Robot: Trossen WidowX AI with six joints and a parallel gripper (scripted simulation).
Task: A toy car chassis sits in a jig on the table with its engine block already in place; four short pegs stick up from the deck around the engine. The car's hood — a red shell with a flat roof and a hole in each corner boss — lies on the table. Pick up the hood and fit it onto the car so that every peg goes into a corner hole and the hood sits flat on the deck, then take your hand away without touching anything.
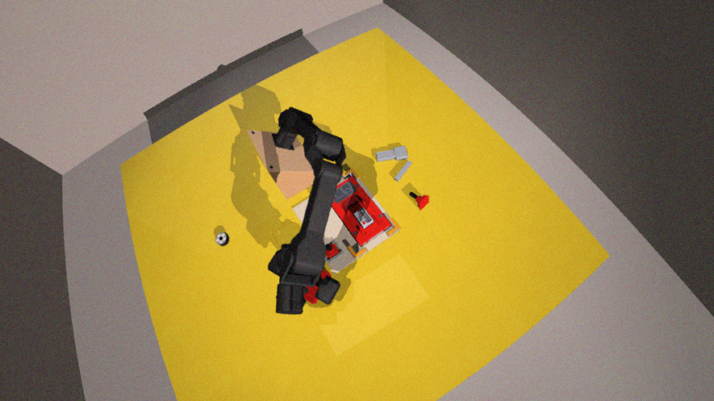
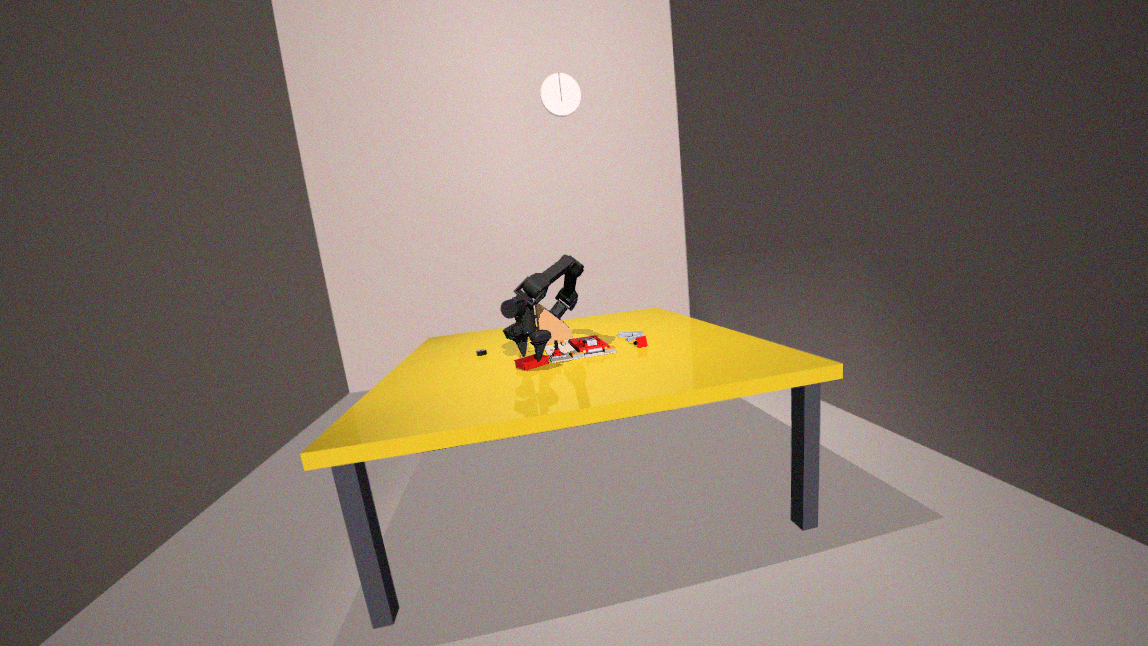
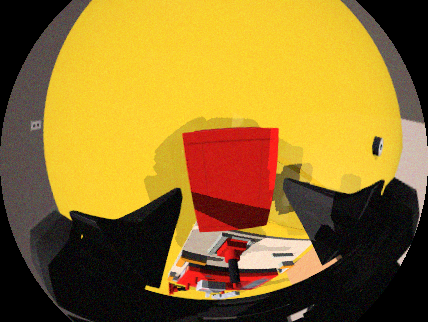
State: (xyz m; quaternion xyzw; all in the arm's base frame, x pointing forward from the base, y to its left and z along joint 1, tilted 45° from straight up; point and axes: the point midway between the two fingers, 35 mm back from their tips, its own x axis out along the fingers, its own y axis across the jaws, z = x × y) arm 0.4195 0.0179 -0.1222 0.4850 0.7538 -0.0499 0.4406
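Right now my gripper tip is 10 mm above the red hood. Also, from my gripper tip: grey engine block (110 mm behind, 210 mm to the left); silver-black wheel (240 mm behind, 220 mm to the right, 10 mm below); pale jig plate (140 mm behind, 170 mm to the left, 10 mm below).
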